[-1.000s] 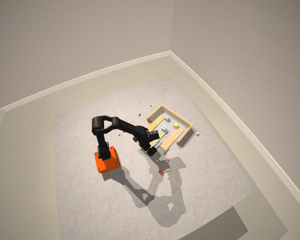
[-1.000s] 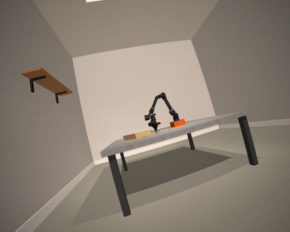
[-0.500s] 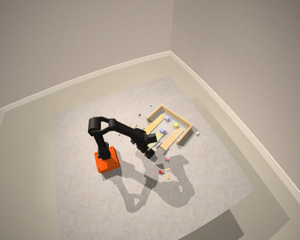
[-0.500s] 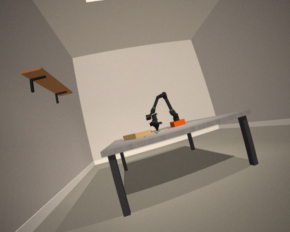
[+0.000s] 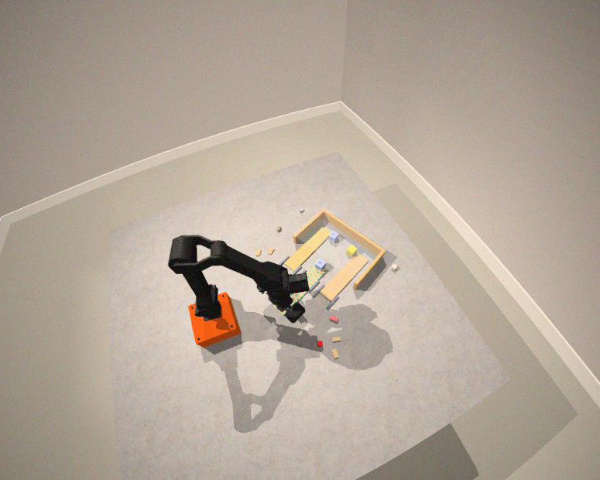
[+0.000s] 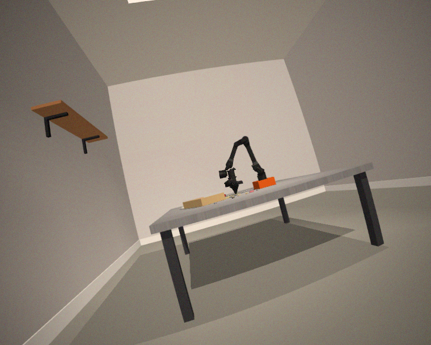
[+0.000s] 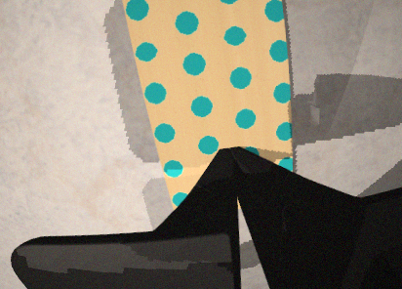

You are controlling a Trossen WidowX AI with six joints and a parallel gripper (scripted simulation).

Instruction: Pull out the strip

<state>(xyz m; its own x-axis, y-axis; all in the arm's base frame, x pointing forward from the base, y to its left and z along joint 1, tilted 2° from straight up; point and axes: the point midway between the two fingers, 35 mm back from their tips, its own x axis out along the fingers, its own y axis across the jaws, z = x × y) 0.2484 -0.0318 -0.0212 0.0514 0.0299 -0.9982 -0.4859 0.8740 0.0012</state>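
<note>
Right now the teal-dotted strip is 90 mm ahead of my gripper tip and 50 mm to the left of it. Also, from my gripper tip: white block (460 mm ahead, 20 mm to the left).
</note>
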